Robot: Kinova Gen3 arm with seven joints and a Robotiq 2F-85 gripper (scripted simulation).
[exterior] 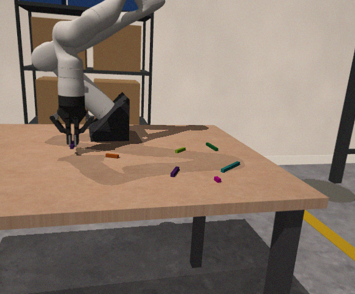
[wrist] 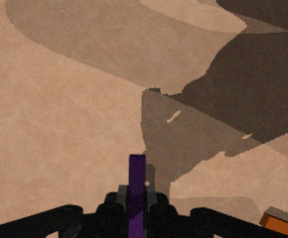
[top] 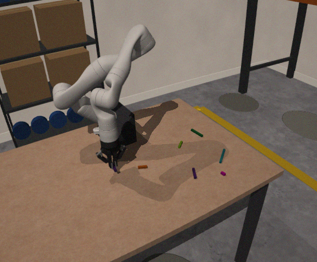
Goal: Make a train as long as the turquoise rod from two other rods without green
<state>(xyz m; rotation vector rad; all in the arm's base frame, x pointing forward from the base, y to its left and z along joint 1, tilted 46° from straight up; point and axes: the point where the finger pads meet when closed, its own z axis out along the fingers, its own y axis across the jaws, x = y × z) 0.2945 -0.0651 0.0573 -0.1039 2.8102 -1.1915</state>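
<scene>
My gripper is now 30 mm short of the orange rod, 120 mm to the right of it and 40 mm above it. The rest, counted from my hand: lime rod: 40 mm behind, 350 mm to the left, 40 mm below; then purple rod: 10 mm below; then magenta rod: 230 mm ahead, 400 mm to the left, 40 mm below.
</scene>
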